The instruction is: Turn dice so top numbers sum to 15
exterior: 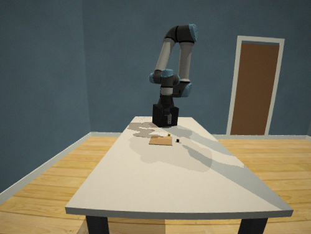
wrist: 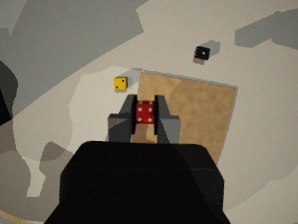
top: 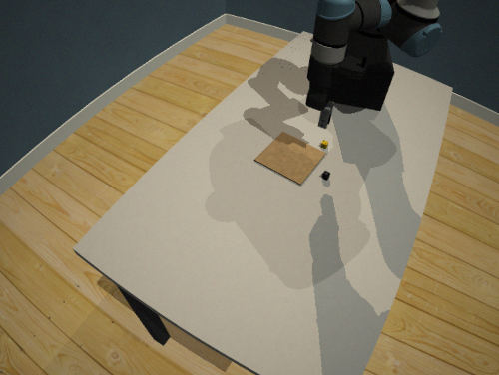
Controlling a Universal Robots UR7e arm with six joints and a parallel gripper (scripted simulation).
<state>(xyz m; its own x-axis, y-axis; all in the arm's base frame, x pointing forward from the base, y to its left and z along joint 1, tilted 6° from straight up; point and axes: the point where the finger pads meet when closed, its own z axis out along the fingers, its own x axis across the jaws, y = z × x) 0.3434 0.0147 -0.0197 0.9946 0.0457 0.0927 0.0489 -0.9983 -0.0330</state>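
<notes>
My gripper is now 120 mm above the brown mat, 50 mm to the left of it and 50 mm short of it. From my hand the other things lie so: black die (110 mm below, 70 mm ahead, 50 mm to the left); then yellow die (110 mm below, 40 mm behind); then red die (10 mm below).
</notes>
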